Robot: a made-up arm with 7 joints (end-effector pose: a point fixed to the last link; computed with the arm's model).
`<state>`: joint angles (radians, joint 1 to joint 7).
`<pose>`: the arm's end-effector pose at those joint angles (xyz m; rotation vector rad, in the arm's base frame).
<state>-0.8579 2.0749 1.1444 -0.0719 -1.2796 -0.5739 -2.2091</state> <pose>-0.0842 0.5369 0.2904 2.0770 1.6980 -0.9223</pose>
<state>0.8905 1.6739 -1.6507 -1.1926 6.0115 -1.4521 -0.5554</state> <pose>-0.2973 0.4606 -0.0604 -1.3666 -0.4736 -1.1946</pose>
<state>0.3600 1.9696 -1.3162 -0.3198 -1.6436 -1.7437 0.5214</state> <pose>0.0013 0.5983 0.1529 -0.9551 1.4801 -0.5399</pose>
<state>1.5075 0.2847 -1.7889 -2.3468 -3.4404 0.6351 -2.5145</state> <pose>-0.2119 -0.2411 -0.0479 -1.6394 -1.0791 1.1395</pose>
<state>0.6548 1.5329 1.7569 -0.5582 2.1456 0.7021 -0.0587</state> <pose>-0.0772 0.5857 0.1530 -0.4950 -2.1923 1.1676</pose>
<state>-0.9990 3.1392 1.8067 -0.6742 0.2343 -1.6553 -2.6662</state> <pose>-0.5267 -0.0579 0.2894 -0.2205 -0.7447 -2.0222</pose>
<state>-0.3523 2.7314 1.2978 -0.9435 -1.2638 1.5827 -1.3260</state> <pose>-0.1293 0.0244 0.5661 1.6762 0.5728 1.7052</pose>
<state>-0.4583 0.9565 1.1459 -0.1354 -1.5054 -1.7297 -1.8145</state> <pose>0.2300 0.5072 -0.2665 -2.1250 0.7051 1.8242</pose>
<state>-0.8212 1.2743 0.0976 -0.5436 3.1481 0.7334 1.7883</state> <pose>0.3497 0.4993 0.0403 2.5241 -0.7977 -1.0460</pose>
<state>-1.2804 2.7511 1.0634 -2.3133 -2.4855 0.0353 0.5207</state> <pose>-0.2652 -0.0677 0.1889 -1.1506 -1.1106 -0.9344</pose>
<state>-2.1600 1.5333 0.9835 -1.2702 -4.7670 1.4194 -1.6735</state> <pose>-0.1023 0.4518 0.2787 -1.3604 2.4333 0.4343</pose>
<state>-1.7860 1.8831 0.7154 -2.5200 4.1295 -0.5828 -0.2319</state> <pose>-0.1583 0.1436 0.1849 -2.0107 -1.3771 -1.0649</pose>
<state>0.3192 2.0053 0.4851 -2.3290 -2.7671 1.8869 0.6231</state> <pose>0.2399 0.1848 0.1282 -0.9170 1.3014 -0.2240</pose>
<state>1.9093 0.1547 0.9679 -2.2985 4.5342 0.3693 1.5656</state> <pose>-0.2981 0.1547 0.0135 1.6505 -0.1977 -0.5453</pose>
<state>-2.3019 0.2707 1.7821 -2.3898 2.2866 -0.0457 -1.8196</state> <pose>0.2054 0.1519 0.1830 0.5092 1.3182 -1.3743</pose>
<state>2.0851 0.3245 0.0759 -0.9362 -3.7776 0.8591 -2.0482</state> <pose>-0.5771 -0.0226 0.0720 0.0843 0.3681 0.7947</pose>
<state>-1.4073 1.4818 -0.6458 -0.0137 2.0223 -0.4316 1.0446</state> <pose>0.2678 0.5297 0.1595 0.8582 2.2320 -1.4446</pose>
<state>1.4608 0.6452 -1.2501 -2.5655 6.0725 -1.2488 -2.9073</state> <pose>-0.2245 -0.0878 -0.1251 2.0677 -1.1327 -1.0661</pose>
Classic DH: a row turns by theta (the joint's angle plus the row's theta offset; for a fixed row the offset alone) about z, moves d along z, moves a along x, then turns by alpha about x. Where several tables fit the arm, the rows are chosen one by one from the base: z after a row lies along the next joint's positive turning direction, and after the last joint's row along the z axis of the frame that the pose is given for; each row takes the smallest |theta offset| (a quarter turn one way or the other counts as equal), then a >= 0, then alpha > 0; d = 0 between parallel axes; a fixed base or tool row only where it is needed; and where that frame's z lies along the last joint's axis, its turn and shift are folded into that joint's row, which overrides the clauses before.
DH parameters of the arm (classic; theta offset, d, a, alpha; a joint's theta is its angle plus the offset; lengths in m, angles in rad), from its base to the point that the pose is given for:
base (fixed): 0 0 0 -1.2217
joint 1: 1.5708 0 0 1.5708
joint 2: 1.2217 0 0 -1.5708
joint 3: -1.5708 -0.3726 0.0418 -1.5708
joint 4: 0 0 -0.0292 1.5708
joint 5: 0 -0.2414 0 -1.5708
joint 6: 0 0 0 1.5708
joint 7: 0 0 0 0

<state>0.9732 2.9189 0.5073 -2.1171 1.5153 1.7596 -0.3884</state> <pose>0.3759 0.0450 -0.0076 0.9108 1.2207 -1.3457</pose>
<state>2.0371 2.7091 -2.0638 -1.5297 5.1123 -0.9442 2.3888</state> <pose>0.1648 0.4154 0.2218 -0.4060 -2.8614 -0.5962</pose>
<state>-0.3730 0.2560 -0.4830 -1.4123 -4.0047 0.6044 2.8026</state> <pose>0.3824 -0.0529 -0.3465 0.6171 -2.1998 -1.8319</pose>
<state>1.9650 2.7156 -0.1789 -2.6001 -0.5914 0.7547 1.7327</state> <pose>0.0250 0.2150 -0.1497 -0.2674 0.3791 -0.8078</pose>
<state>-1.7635 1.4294 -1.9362 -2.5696 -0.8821 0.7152 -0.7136</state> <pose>0.2585 0.0795 0.0063 -1.6551 0.8284 1.5537</pose>
